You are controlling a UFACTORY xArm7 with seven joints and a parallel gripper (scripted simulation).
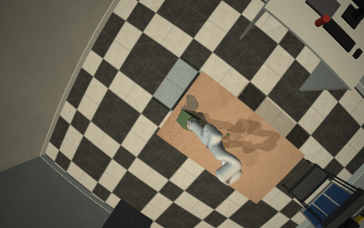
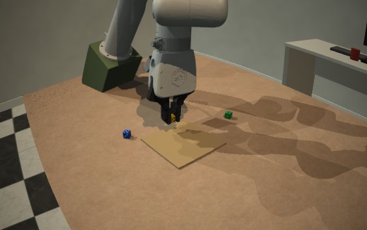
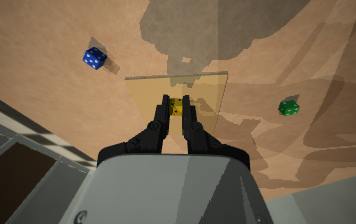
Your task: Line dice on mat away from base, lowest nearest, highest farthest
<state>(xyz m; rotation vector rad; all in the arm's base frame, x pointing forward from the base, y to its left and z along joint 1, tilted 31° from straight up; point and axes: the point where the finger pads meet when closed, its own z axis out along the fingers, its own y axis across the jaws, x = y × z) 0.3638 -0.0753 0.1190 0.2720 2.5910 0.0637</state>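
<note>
Right now my hand is 50 mm short of the tan mat, 10 mm to the left of it and 50 mm above it. The rest, counted from my hand: blue die: 60 mm behind, 90 mm to the right, 50 mm below; then green die: 50 mm ahead, 160 mm to the left, 50 mm below; then yellow die: 10 mm below.
</note>
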